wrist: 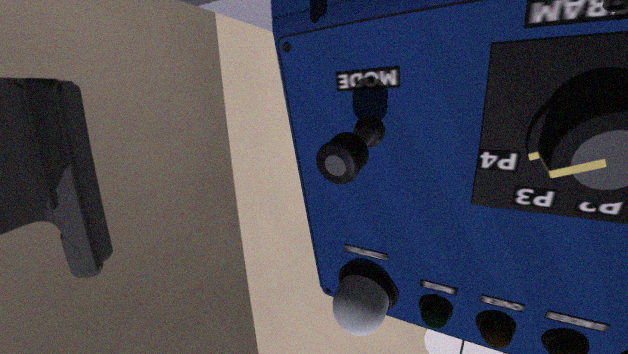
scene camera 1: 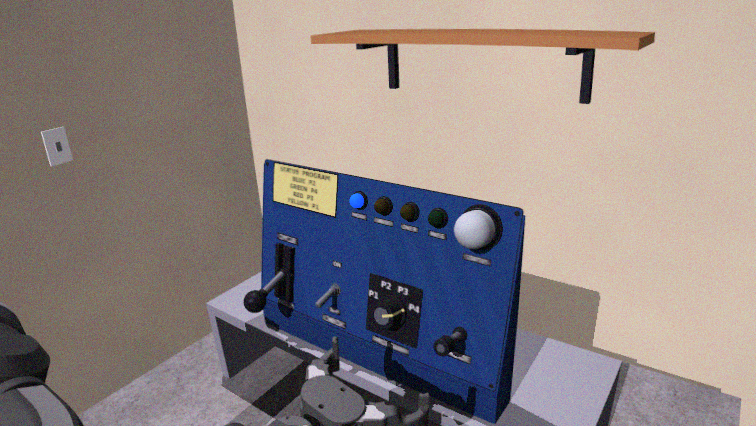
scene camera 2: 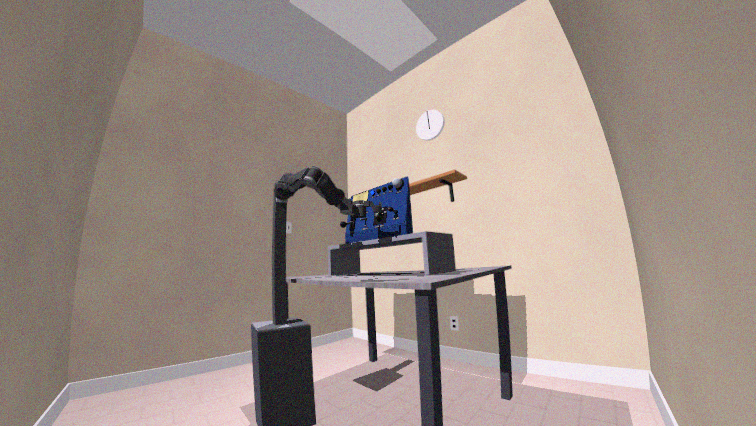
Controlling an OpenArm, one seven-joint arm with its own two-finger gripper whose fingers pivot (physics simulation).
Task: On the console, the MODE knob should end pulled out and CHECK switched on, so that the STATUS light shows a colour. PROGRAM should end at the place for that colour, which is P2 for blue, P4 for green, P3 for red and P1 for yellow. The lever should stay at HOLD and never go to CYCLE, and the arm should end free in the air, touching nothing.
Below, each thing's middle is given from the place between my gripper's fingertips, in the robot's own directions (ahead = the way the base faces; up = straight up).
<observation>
Now: the mode knob (wrist: 339, 161) 12 cm ahead of my hand, 2 cm to the right of it and 1 cm above it. The rest, counted from my hand: blue console (scene camera 1: 455, 262): 12 cm ahead, 16 cm to the left, 3 cm above.
</observation>
